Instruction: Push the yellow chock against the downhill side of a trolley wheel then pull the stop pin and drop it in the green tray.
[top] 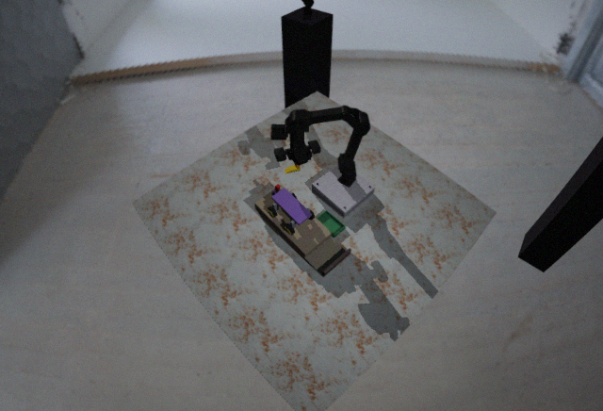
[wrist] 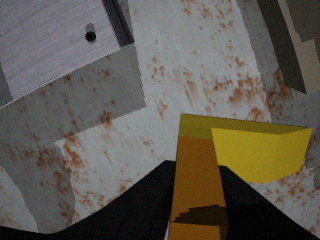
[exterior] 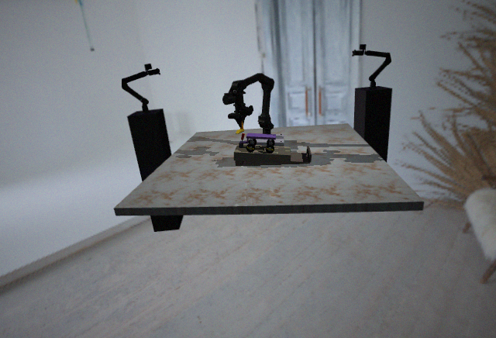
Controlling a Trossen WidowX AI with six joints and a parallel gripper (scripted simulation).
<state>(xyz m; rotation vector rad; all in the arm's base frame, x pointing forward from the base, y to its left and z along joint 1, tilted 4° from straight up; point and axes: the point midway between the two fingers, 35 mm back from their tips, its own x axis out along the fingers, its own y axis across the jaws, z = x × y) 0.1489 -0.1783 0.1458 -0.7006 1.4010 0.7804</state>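
The yellow chock lies 2 cm ahead of my gripper tip, 1 cm to the right of it and 1 cm below it. The rest, counted from my gripper tip: ramp (18 cm ahead, 13 cm below, 11 cm to the left); red-headed stop pin (14 cm ahead, 4 cm below); purple-topped trolley (17 cm ahead, 10 cm to the left, 6 cm below).
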